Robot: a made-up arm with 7 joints.
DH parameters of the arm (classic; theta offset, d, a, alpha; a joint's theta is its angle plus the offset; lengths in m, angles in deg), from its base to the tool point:
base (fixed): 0 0 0 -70
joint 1: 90 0 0 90
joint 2: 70 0 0 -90
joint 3: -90 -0.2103 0.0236 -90
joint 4: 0 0 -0.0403 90
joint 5: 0 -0.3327 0 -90
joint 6: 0 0 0 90
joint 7: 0 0 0 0
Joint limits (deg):
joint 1: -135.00..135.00
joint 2: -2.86..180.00
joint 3: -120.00..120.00
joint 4: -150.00..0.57
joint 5: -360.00..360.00
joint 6: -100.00..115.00
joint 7: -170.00..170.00
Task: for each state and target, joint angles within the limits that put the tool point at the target. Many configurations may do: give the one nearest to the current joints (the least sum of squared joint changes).
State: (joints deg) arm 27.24 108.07 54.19 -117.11 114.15 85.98 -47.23
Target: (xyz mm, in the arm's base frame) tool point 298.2 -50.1 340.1
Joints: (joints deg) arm 22.25 143.62 64.78 -82.67 114.15 85.98 -47.23
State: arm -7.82 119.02 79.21 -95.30 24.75 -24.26 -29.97
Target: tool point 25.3 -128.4 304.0
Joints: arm -6.87 124.21 78.54 -122.90 24.75 -24.26 -29.97
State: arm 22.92 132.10 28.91 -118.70 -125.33 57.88 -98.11
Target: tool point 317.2 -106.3 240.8
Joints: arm 13.22 151.23 46.10 -98.13 -125.33 57.88 -98.11
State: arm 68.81 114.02 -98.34 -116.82 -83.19 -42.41 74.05
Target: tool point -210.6 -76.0 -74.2
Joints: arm 69.30 98.89 -98.40 -148.98 -83.19 -42.41 74.05
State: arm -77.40 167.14 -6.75 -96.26 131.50 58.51 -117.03
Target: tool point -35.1 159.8 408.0
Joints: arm -79.19 160.31 -27.05 -88.55 131.50 58.51 -117.03
